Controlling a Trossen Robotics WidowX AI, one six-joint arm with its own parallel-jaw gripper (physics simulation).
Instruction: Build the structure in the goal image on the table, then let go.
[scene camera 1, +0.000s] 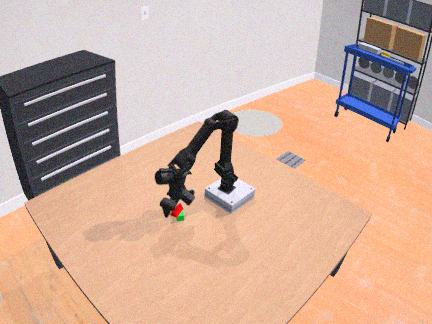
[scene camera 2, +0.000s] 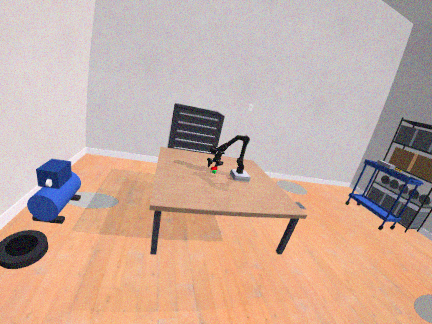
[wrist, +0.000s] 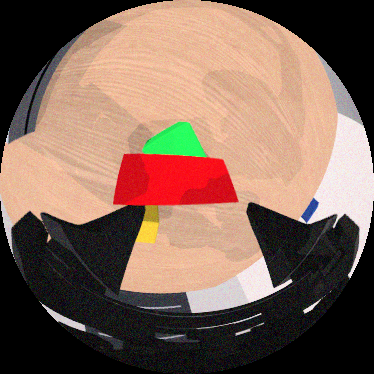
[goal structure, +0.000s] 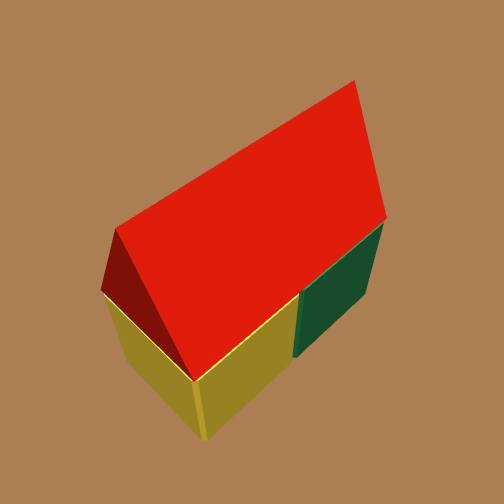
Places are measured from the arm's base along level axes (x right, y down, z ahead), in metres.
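Pixels of known places: gripper, fingertip midpoint: (scene camera 1: 169, 212) (scene camera 2: 211, 168) (wrist: 198, 207); arm's base, link origin: (scene camera 1: 226, 188) (scene camera 2: 239, 172).
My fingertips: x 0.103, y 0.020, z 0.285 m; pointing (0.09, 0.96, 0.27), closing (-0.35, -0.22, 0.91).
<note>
Ahead of a thing's pixels: the offset from my fingertips to its top centre. Level surfaces: height alone.
A red block @[dx -0.012, dy -0.027, dz -0.026 m] (scene camera 1: 177, 210) (scene camera 2: 214, 168) (wrist: 175, 180) looks tilted, and sits over or against a green block @[dx -0.033, dy +0.002, dz -0.030 m] (scene camera 1: 180, 217) (scene camera 2: 214, 172) (wrist: 179, 141), covering part of it in the wrist view. Whether they touch is unclear. A yellow block @[dx +0.044, dy +0.002, dz -0.040 m] (wrist: 148, 232) lies on the table near the red block, partly behind a finger in the wrist view; it does not show in the scene views. My gripper (scene camera 1: 177, 207) (scene camera 2: 215, 165) (wrist: 198, 207) is open and empty, pointing down close above the red block. In the wrist view the red block spans in front of the fingertips.
The arm's pale base (scene camera 1: 230, 194) (scene camera 2: 240, 175) stands on the wooden table @[dy +0.035 m] (scene camera 1: 200, 280) (scene camera 2: 185, 195), beside the blocks. A dark drawer cabinet (scene camera 1: 65, 120) (scene camera 2: 196, 127) stands behind the table. A blue cart (scene camera 1: 367, 111) (scene camera 2: 367, 202) is on the floor at the right.
</note>
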